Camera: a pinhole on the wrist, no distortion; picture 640 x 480 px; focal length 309.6 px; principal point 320.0 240.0 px. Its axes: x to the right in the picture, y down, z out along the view. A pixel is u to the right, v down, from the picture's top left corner.
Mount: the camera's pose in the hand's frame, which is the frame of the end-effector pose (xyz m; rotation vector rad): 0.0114 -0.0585 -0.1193 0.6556 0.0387 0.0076
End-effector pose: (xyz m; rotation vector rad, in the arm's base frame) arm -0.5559 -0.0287 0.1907 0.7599 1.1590 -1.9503
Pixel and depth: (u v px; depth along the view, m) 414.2 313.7 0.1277
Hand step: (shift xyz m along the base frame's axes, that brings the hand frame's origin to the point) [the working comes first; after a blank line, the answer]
In the camera's frame: 0.0389 0.0304 0.1277

-0.1223 0.0212 0.0087
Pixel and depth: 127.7 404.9 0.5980
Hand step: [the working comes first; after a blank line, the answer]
In the camera's frame: -0.3714 0.3185 0.5980

-0.0256 -0.3505 0.5788
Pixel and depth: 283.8 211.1 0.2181
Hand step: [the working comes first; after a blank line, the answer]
In the camera's frame: -0.0255 -0.0204 0.2181

-0.1726 0.0318 0.1194
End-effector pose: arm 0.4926 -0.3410 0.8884 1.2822 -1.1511 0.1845
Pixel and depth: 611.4 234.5 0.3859
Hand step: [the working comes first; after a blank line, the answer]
In the camera's frame: 0.3632 -0.0069 0.3859

0.2861 -0.4218 0.0762
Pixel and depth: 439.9 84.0 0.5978
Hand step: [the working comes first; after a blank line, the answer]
In the camera's frame: 0.2315 -0.3012 0.5978

0.4776 -0.4859 -0.2526
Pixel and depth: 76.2 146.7 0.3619
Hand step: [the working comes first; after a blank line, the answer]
In the camera's frame: -0.2850 -0.1091 0.3619

0.0651 -0.0988 -0.4510
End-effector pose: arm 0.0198 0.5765 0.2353 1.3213 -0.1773 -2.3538
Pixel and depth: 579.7 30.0 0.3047
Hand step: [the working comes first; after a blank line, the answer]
In the camera's frame: 0.2556 -0.2067 0.3047

-0.2384 0.2442 -0.3509
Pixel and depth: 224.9 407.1 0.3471
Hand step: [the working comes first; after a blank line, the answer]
In the camera's frame: -0.1066 0.1873 0.3471

-0.2305 0.1189 0.1711
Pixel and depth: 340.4 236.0 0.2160
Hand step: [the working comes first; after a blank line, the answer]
In the camera's frame: 0.0142 -0.0028 0.2160

-0.1158 0.1531 -0.0604
